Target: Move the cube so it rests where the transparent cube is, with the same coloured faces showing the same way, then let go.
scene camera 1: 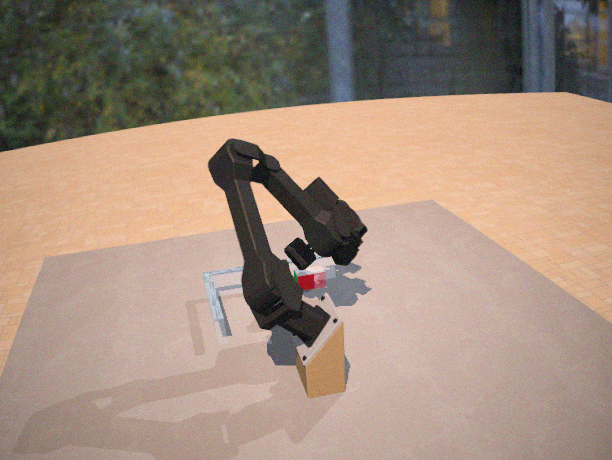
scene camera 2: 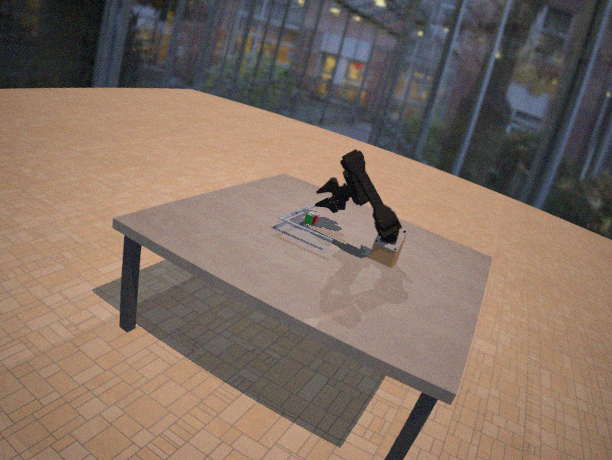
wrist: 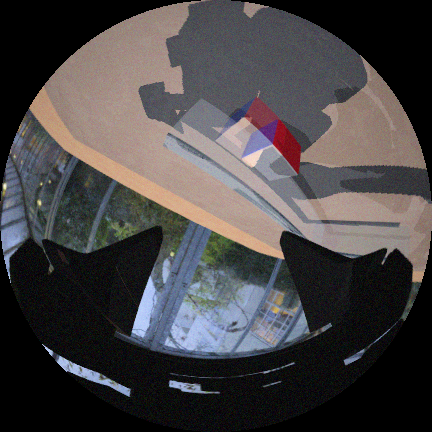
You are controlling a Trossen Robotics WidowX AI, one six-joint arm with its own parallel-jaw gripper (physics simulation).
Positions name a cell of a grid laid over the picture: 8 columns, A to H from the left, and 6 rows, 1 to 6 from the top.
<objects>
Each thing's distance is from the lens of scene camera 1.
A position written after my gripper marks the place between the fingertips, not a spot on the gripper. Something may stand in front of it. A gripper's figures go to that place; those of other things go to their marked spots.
my gripper (scene camera 1: E4): 137 cm
grey L-shaped frame (scene camera 1: C4): 138 cm
</objects>
